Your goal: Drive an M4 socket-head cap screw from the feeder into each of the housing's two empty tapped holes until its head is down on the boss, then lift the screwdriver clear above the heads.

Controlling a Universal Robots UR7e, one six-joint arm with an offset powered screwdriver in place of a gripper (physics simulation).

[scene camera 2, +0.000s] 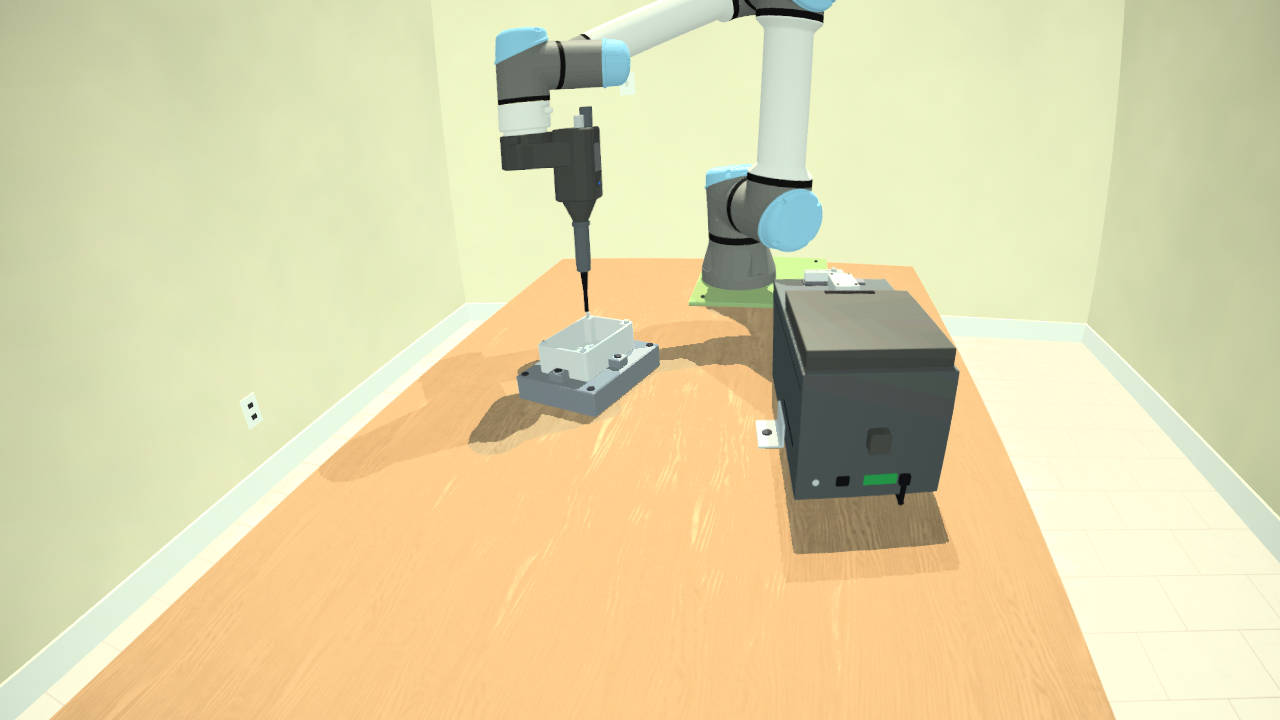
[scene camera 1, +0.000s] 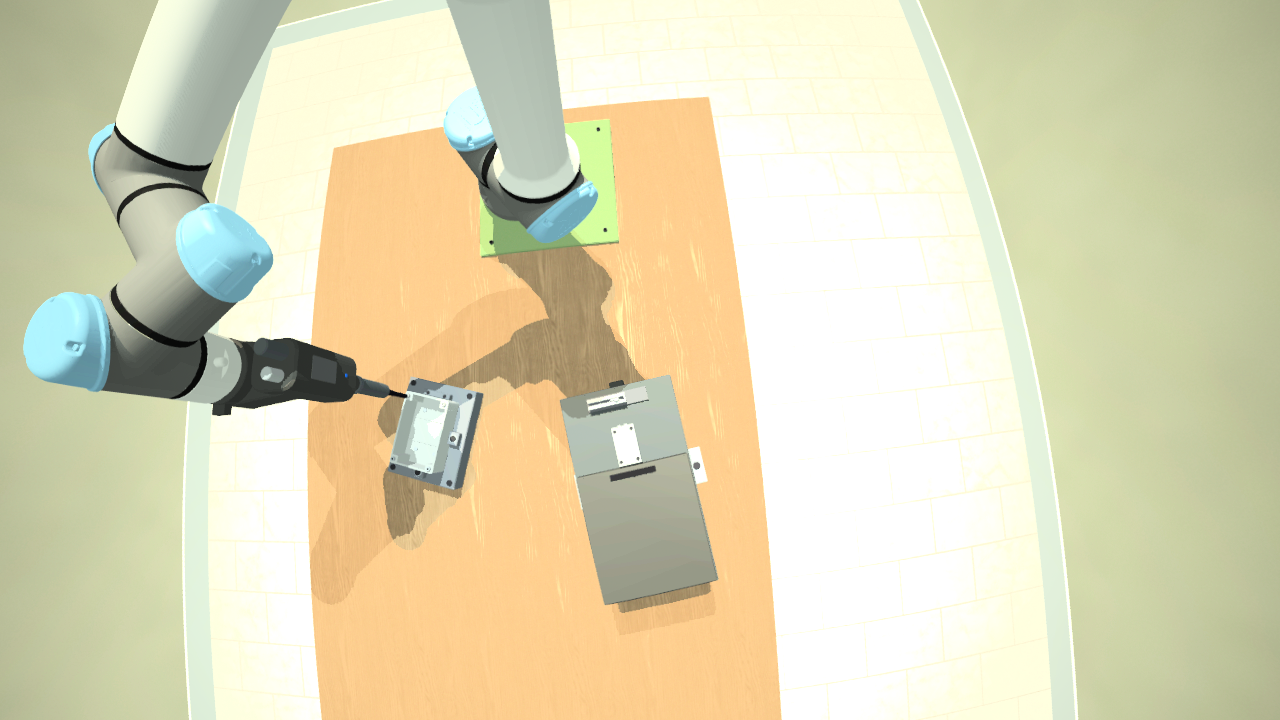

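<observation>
The light grey open-topped housing (scene camera 1: 427, 431) (scene camera 2: 562, 360) sits upright in a darker grey fixture (scene camera 1: 467, 447) (scene camera 2: 623, 383) on the table. My screwdriver (scene camera 1: 406, 394) (scene camera 2: 586, 309) points down, its thin black bit tip at the housing's back corner, at or just above the boss there. A small pale spot shows under the tip in the scene camera 2 view; I cannot tell whether it is a screw or the boss. The screws and holes at the housing's corners are too small to make out. The screw feeder (scene camera 1: 646, 528) (scene camera 2: 872, 402) is a dark grey box, well away from the bit.
A white slotted piece and a small white plate (scene camera 1: 626, 444) lie on the feeder's top. A white bracket (scene camera 1: 698, 465) (scene camera 2: 766, 433) stands out from the feeder's side. The arm's base stands on a green plate (scene camera 1: 602, 214) (scene camera 2: 801, 265) at the wooden table's (scene camera 1: 501, 608) (scene camera 2: 537, 537) back.
</observation>
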